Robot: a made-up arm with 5 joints.
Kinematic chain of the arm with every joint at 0, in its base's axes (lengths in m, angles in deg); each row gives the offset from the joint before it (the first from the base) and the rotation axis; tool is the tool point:
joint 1: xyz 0 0 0.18 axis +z
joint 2: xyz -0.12 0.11 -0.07 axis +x
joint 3: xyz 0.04 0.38 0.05 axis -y
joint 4: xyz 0.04 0.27 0 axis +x
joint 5: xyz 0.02 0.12 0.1 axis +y
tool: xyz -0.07 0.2 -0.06
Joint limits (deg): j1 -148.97..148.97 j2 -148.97..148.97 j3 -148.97..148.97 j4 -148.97..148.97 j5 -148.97..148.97
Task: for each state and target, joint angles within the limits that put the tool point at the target. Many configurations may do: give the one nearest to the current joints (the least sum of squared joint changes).
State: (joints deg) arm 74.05 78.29 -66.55 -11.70 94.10
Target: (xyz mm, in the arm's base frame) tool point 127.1 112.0 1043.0
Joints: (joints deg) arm 87.38 97.45 -68.60 4.38 102.93
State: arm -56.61 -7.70 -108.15 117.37 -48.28
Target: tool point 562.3 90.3 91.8
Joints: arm -66.02 3.74 -100.72 129.95 -45.11
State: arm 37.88 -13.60 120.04 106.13 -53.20
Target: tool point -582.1 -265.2 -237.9
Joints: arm 79.64 -33.33 123.99 109.08 -53.24
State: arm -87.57 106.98 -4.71 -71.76 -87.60
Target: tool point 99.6 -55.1 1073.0
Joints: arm -92.63 93.77 -5.75 -26.12 -110.05
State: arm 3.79 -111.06 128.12 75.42 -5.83
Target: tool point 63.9 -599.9 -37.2
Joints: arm 29.47 -147.70 148.55 84.69 0.14
